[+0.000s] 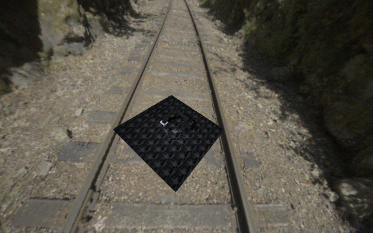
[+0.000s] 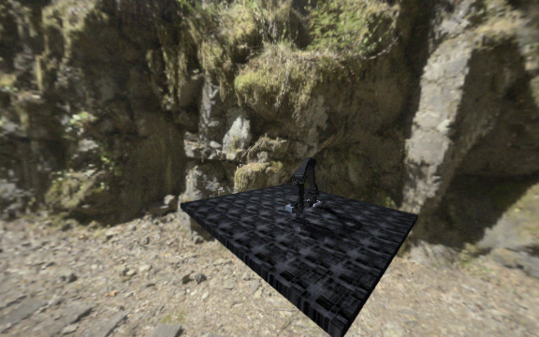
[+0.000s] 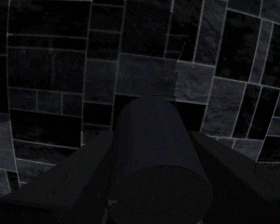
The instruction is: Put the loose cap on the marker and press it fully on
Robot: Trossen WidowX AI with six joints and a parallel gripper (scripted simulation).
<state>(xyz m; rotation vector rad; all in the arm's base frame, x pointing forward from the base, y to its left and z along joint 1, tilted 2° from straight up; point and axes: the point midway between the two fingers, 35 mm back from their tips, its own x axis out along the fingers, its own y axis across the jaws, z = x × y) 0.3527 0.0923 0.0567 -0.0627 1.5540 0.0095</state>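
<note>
Right now the holder block is 90 mm behind my gripper tip, 120 mm to the right of it and 20 mm below it. From my gripper tip the other things lie so: cylindrical cap: 10 mm above.
</note>
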